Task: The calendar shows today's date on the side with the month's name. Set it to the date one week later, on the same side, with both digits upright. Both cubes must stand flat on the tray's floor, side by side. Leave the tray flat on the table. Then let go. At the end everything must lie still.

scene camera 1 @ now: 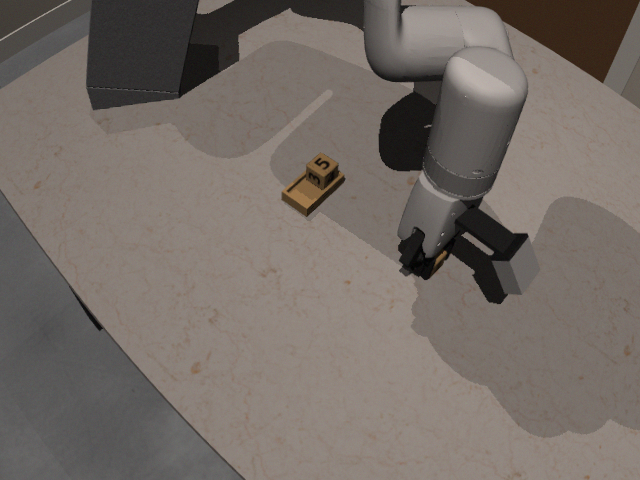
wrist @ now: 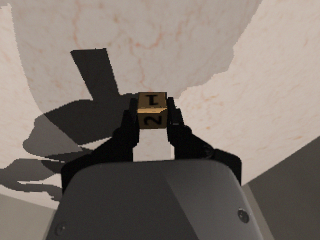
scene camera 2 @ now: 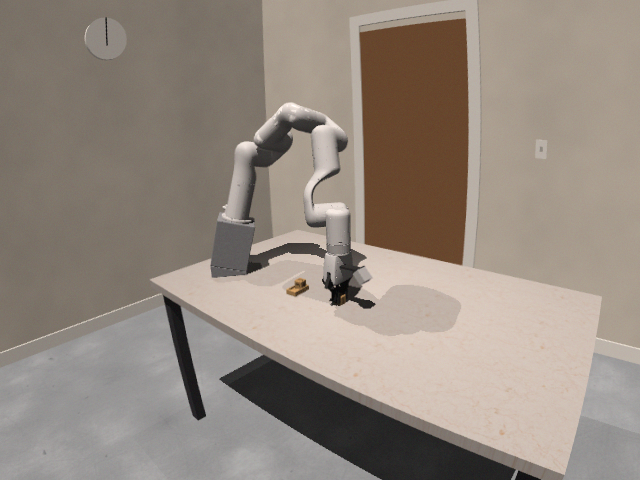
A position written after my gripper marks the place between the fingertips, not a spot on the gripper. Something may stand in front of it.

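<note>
I find my gripper (scene camera 1: 427, 261) in view, and from elsewhere I see that same gripper (scene camera 2: 339, 300) (wrist: 152, 107) as well. There is a wooden digit cube (scene camera 1: 321, 171) with a wooden tray (scene camera 1: 302, 195) in the same view. From the wrist I see a wooden digit cube (wrist: 152, 110).
</note>
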